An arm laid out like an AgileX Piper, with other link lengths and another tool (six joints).
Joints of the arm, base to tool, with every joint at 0 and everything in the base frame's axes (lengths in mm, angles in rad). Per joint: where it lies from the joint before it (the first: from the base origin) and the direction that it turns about. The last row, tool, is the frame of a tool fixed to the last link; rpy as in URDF.
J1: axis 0 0 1 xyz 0 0 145.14
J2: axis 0 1 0 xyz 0 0 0
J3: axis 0 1 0 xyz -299.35 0 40.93
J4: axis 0.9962 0 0.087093 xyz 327.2 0 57.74
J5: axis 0 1 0 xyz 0 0 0
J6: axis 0.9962 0 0.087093 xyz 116.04 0 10.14
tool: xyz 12.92 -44 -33 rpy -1.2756 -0.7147 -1.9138
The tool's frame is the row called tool.
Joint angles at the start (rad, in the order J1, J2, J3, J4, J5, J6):
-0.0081 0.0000 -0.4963 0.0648 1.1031 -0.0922
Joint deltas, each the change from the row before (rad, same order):
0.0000 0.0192 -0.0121 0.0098 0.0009 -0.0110
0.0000 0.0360 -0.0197 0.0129 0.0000 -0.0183
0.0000 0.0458 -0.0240 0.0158 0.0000 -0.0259
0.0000 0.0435 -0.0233 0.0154 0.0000 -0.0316
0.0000 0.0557 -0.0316 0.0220 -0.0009 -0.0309
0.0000 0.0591 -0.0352 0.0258 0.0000 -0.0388
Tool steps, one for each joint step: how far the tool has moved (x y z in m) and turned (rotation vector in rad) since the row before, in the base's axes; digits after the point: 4 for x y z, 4 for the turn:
0.0021 0.0009 0.0032 -0.0013 0.0073 0.0109
0.0044 0.0011 0.0052 -0.0047 0.0150 0.0162
0.0062 0.0012 0.0061 -0.0083 0.0197 0.0218
0.0065 0.0010 0.0061 -0.0130 0.0172 0.0248
0.0086 0.0019 0.0078 -0.0060 0.0197 0.0277
0.0099 0.0022 0.0085 -0.0084 0.0187 0.0342

